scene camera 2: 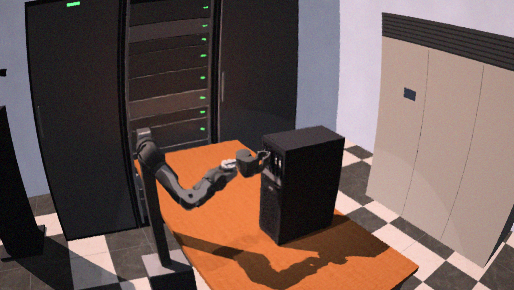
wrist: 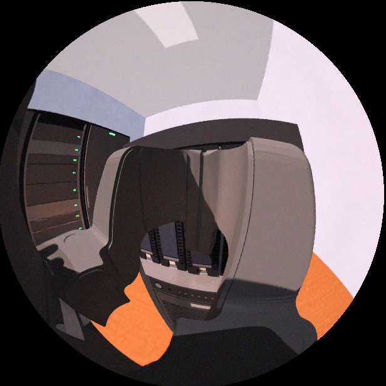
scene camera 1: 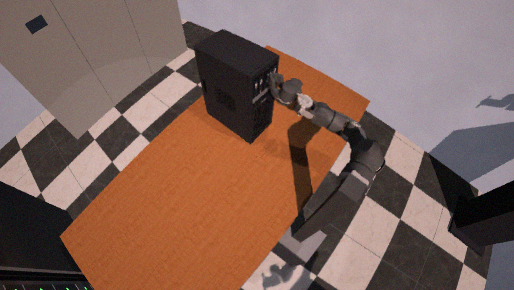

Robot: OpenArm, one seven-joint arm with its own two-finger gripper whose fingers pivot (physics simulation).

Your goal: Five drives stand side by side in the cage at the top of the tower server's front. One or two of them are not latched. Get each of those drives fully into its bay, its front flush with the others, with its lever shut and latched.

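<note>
The black tower server point(scene camera 1: 227, 95) point(scene camera 2: 310, 190) point(wrist: 225, 131) stands upright on the orange table. Its drives point(scene camera 1: 258, 85) point(scene camera 2: 278, 164) point(wrist: 169, 244) stand side by side in the cage at the top of its front; several dark fronts with pale lower tabs show below my fingers in the wrist view. My gripper point(scene camera 1: 273, 78) point(scene camera 2: 265, 154) point(wrist: 206, 203) is shut, with nothing seen between the fingers. Its tips are at the cage front, touching or very close. The fingers hide the upper parts of the drives, so I cannot tell which lever is unlatched or which drive stands proud.
The orange table point(scene camera 1: 175, 200) point(scene camera 2: 220, 230) point(wrist: 135, 320) carries the server. A rack with green lights point(scene camera 2: 167, 65) point(wrist: 55, 175) stands behind the arm in scene camera 2. A beige cabinet point(scene camera 1: 95, 55) point(scene camera 2: 445, 140) stands beyond the table. A silver strip point(wrist: 182, 280) runs below the drives.
</note>
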